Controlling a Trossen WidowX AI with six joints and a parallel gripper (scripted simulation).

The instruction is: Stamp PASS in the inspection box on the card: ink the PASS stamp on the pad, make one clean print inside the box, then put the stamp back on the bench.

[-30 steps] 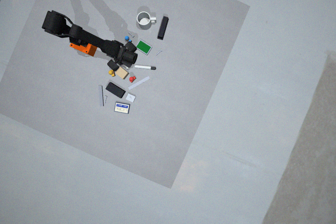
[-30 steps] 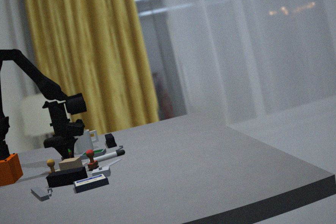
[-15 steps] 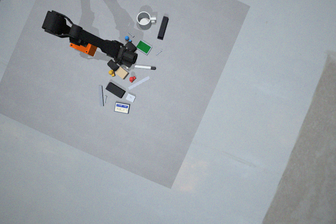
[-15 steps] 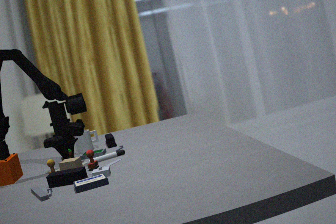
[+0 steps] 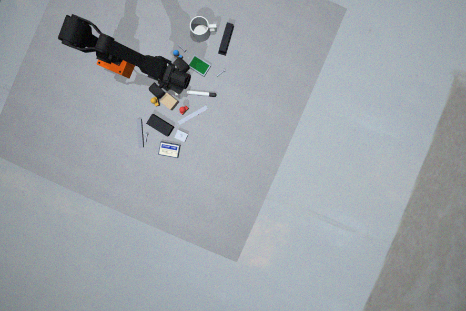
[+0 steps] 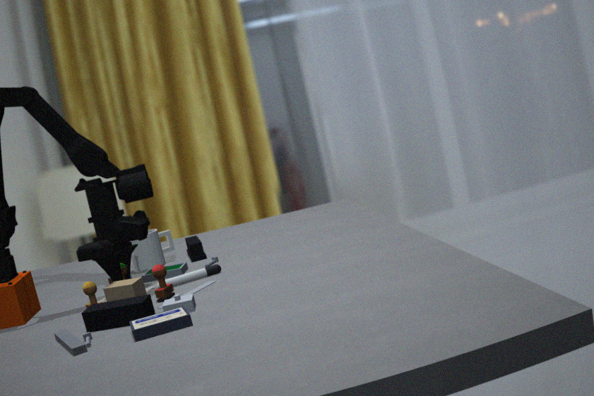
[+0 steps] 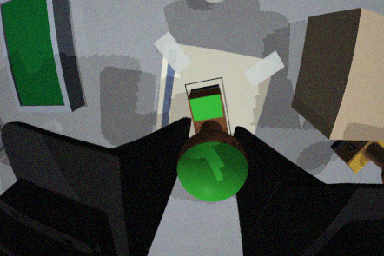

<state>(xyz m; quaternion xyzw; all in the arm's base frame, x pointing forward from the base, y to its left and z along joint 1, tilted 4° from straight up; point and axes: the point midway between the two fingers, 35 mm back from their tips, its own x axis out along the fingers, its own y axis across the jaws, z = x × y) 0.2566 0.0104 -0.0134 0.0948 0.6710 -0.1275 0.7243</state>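
Right now my gripper tip is 3 cm above the cream card and 1 cm past it. Also, from my gripper tip: wooden block 9 cm to the right, 2 cm ahead; then yellow stamp 11 cm to the right, 4 cm behind; then green-knobbed PASS stamp right at my gripper tip.
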